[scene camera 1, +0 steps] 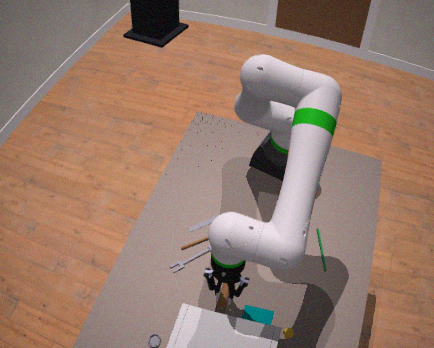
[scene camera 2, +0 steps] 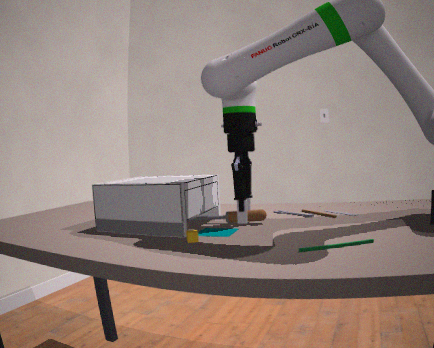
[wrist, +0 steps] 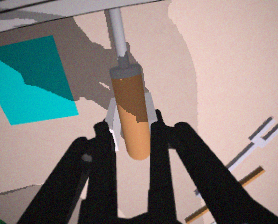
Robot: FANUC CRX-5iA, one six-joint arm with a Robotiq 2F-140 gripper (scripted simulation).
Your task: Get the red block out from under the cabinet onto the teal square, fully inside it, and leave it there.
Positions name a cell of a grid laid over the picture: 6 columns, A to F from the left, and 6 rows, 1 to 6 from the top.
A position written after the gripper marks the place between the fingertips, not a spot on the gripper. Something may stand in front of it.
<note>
In view: the gripper (scene camera 2: D4) and a long-handled tool (wrist: C3).
The gripper is seen too in the wrist view (wrist: C3).
</note>
